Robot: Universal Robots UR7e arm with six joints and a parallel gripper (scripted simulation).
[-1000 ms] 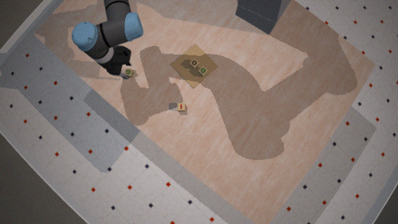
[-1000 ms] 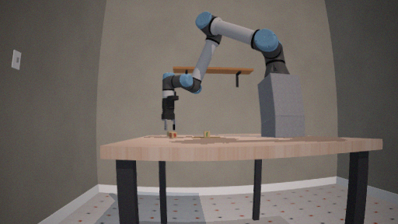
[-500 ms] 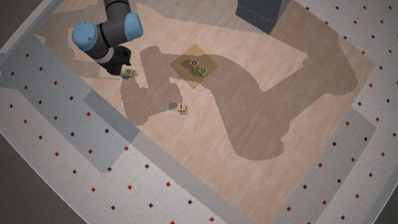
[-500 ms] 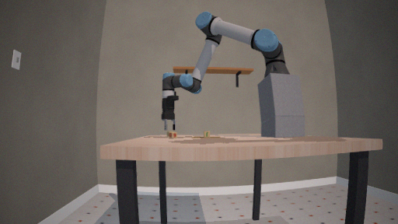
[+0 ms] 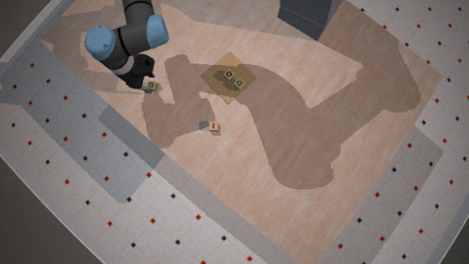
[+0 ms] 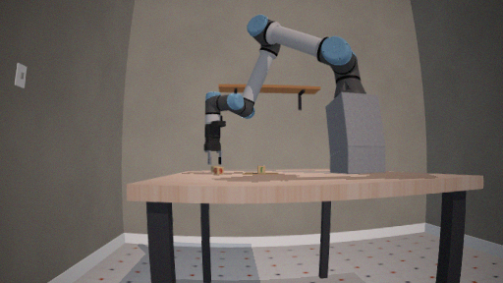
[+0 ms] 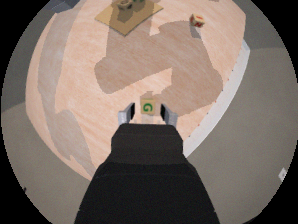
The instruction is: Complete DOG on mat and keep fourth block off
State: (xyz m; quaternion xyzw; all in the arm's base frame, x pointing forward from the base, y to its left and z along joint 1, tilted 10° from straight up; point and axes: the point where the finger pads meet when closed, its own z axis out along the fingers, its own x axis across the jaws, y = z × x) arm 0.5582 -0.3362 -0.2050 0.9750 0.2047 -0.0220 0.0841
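Right now my hand is 17 cm past the mat, 22 cm to the right of it and 5 cm above it.
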